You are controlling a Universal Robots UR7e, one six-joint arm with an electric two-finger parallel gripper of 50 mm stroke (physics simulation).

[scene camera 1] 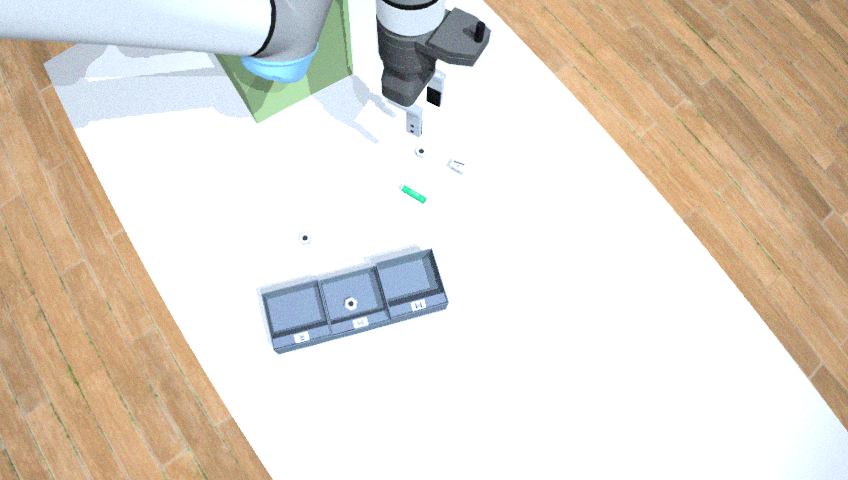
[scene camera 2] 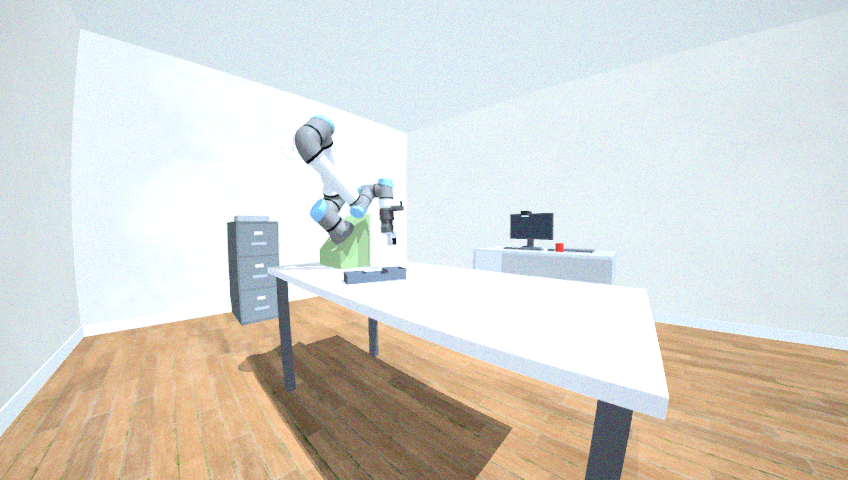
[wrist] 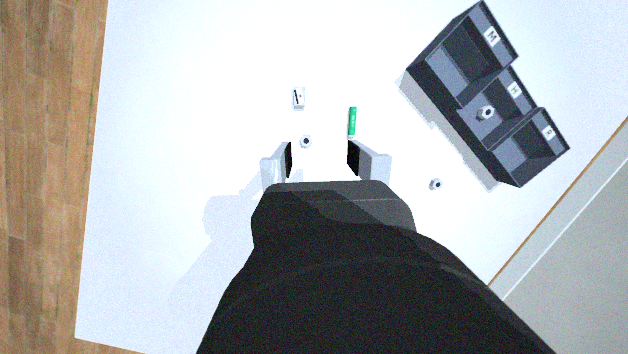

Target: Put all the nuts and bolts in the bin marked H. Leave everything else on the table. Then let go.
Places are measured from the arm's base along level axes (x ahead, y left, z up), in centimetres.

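Where they show: gripper, fingertip midpoint: (scene camera 1: 424, 117) (scene camera 2: 392, 245) (wrist: 319, 153); arm's base at its link origin: (scene camera 2: 344, 234).
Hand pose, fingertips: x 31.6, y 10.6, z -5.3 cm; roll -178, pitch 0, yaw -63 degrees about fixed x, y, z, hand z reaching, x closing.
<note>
Each offset is from my fingertips to the centre of the thing. "spot": to the spot under its first point.
A hex nut {dx +14.5, dy -21.5, dz -12.1 cm} (scene camera 1: 350, 303) (wrist: 485, 112) lies in the middle bin marked H {dx +14.8, dy -20.9, dz -10.9 cm} (scene camera 1: 367, 286) (wrist: 514, 90). A second nut {dx -0.8, dy +1.0, dz -12.8 cm} (scene camera 1: 420, 151) (wrist: 305, 141) lies on the table near my gripper. A third nut {dx +2.0, dy -22.0, dz -12.8 cm} (scene camera 1: 304, 237) (wrist: 436, 184) lies on the table beside the bins, on the side away from the labels. My gripper (scene camera 1: 424, 113) (scene camera 2: 391, 240) (wrist: 319, 153) is open and empty, above the table. In the wrist view the second nut shows just beyond the fingertips, nearer the left finger. No bolt can be made out.
A green battery {dx +4.7, dy -4.1, dz -12.7 cm} (scene camera 1: 413, 194) (wrist: 353, 121) and a grey sharpener {dx +4.5, dy +4.6, dz -12.7 cm} (scene camera 1: 456, 165) (wrist: 298, 98) lie near the second nut. Bin M {spot: dx +15.8, dy -12.5, dz -12.5 cm} (scene camera 1: 407, 279) (wrist: 492, 36) and bin R {spot: dx +10.7, dy -28.9, dz -12.5 cm} (scene camera 1: 294, 309) (wrist: 549, 131) flank bin H. The green robot base (scene camera 1: 333, 65) (scene camera 2: 360, 246) stands at the back.
</note>
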